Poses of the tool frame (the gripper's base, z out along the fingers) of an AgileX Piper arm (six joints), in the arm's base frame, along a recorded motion.
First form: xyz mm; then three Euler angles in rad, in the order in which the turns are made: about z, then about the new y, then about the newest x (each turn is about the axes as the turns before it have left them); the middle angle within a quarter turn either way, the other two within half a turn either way.
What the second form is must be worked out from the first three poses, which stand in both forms.
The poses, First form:
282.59, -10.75, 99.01, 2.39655, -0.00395, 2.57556
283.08, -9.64, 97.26, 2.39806, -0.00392, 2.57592
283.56, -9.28, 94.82, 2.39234, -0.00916, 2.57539
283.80, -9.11, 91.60, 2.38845, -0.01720, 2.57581
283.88, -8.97, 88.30, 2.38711, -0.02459, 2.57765
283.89, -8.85, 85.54, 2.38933, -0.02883, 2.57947
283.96, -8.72, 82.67, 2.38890, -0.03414, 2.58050
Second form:
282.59, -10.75, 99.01, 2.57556, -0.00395, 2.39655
283.08, -9.64, 97.26, 2.57592, -0.00392, 2.39806
283.56, -9.28, 94.82, 2.57539, -0.00916, 2.39234
283.80, -9.11, 91.60, 2.57581, -0.01720, 2.38845
283.88, -8.97, 88.30, 2.57765, -0.02459, 2.38711
283.89, -8.85, 85.54, 2.57947, -0.02883, 2.38933
283.96, -8.72, 82.67, 2.58050, -0.03414, 2.38890

